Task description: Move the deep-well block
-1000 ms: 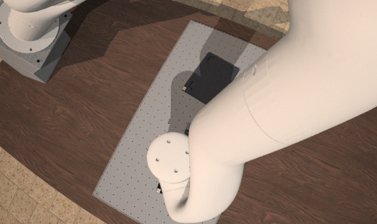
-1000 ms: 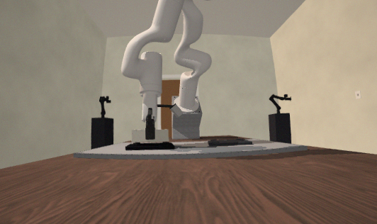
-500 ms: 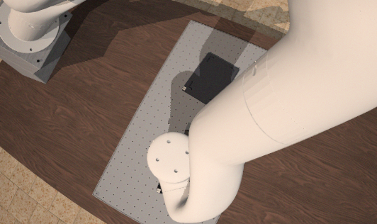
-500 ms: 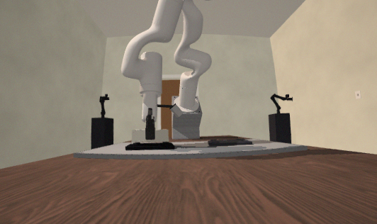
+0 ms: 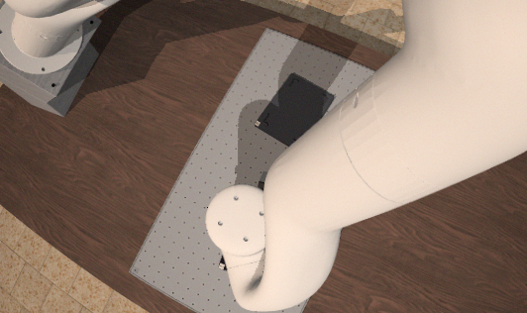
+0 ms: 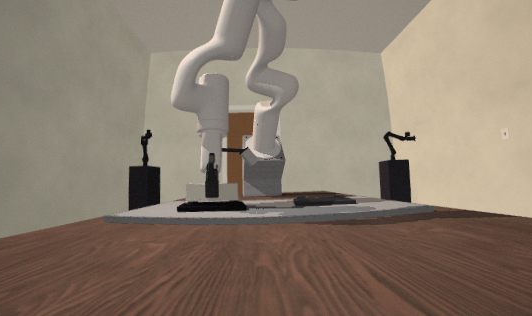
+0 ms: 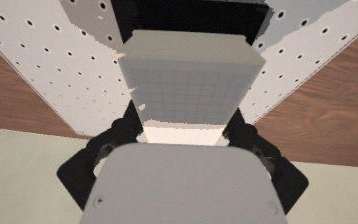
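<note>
My gripper is now right at the cream 96-well deep-well block. Also, from my hand: plate nest N1: 9 cm behind, 29 cm to the left, 4 cm below; black plate nest N2: 4 cm below.
</note>
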